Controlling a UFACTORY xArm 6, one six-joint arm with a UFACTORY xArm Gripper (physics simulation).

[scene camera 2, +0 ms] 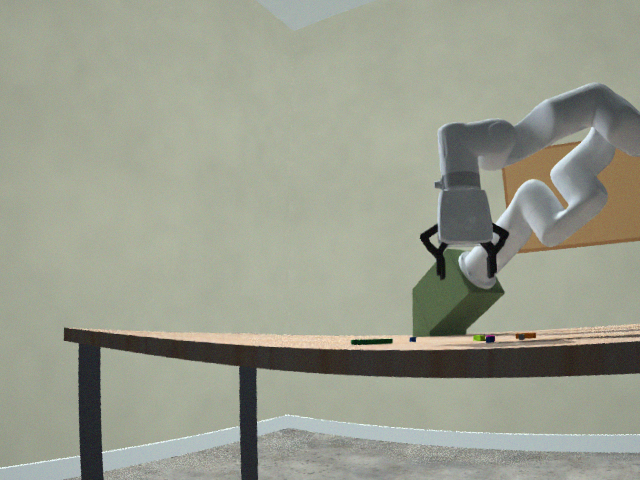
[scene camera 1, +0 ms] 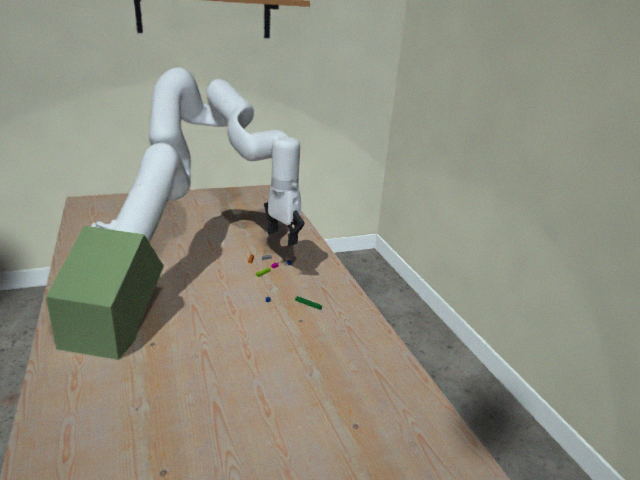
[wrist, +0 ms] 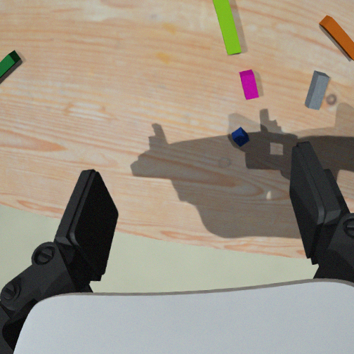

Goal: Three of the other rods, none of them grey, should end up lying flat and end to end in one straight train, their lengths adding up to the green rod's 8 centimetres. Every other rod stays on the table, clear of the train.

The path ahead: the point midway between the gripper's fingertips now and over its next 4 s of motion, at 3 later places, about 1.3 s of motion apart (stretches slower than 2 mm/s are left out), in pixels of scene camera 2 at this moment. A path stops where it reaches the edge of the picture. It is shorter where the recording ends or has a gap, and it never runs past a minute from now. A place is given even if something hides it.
My gripper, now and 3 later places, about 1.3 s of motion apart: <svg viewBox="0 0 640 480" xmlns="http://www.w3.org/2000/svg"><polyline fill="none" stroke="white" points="467,278 486,253 477,307 478,326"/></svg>
